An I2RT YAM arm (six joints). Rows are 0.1 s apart.
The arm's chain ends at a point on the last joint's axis. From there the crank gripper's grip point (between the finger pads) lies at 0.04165 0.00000 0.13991 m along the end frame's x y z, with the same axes.
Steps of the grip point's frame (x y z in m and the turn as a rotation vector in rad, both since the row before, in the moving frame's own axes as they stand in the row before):
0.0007 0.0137 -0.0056 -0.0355 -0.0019 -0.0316
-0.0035 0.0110 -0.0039 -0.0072 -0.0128 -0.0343
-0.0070 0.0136 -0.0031 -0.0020 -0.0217 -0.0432
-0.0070 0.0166 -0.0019 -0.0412 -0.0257 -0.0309
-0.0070 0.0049 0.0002 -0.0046 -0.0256 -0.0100
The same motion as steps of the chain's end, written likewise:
0.0009 0.0100 -0.0056 -0.0355 -0.0019 -0.0316
-0.0017 0.0114 -0.0044 -0.0072 -0.0128 -0.0343
-0.0039 0.0151 -0.0040 -0.0020 -0.0217 -0.0432
-0.0035 0.0120 -0.0028 -0.0412 -0.0257 -0.0309
-0.0034 0.0047 -0.0008 -0.0046 -0.0256 -0.0100

